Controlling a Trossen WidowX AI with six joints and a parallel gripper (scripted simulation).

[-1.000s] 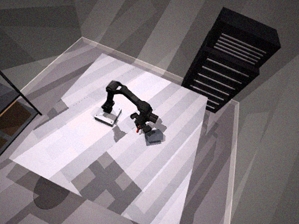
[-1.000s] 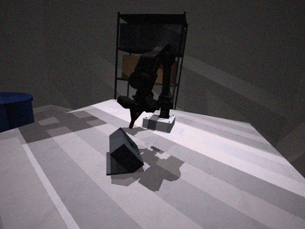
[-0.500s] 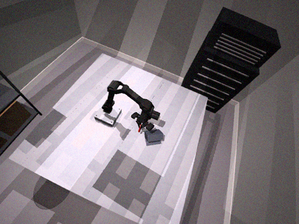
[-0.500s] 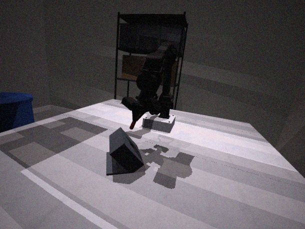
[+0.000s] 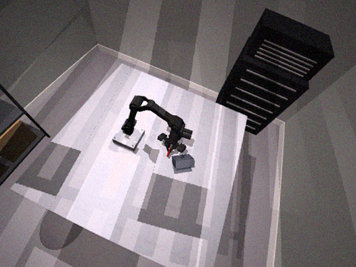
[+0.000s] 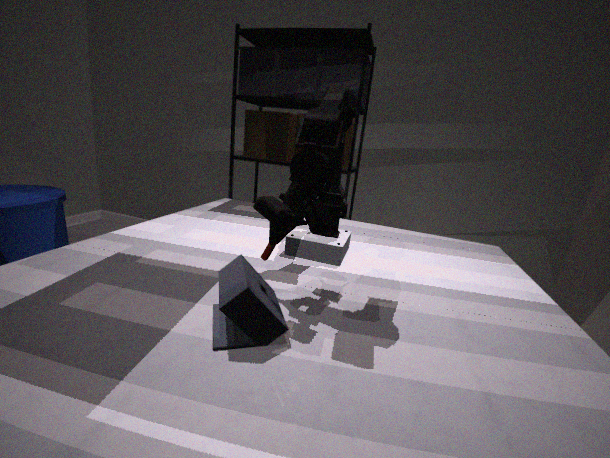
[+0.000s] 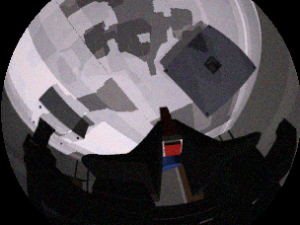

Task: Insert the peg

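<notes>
Now: the dark sloped panel block 11 cm ahead of my gripper tip and 7 cm below it. Round my gripper tip: red peg (1 cm to the left, 2 cm above).
</notes>
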